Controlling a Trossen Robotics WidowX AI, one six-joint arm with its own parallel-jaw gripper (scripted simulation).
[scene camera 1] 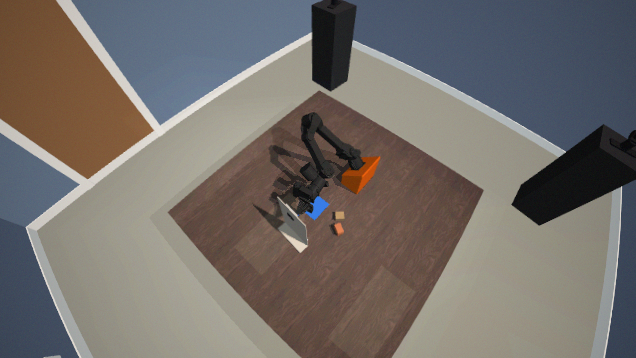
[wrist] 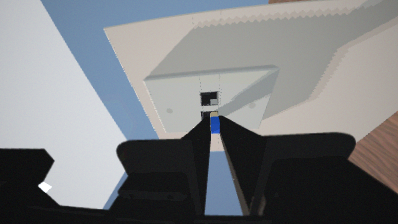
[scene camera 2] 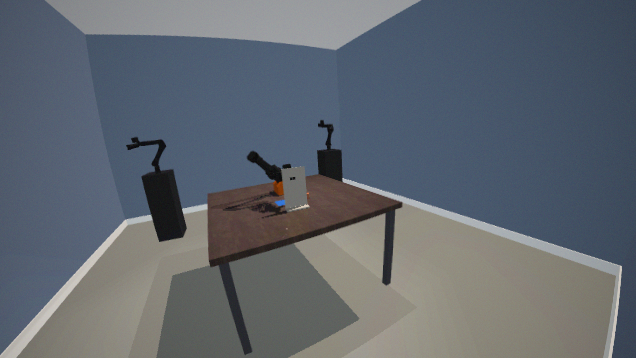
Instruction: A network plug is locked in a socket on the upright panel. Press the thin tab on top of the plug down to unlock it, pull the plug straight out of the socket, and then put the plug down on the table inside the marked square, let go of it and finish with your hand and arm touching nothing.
The pictures show: my gripper and an upright grey panel.
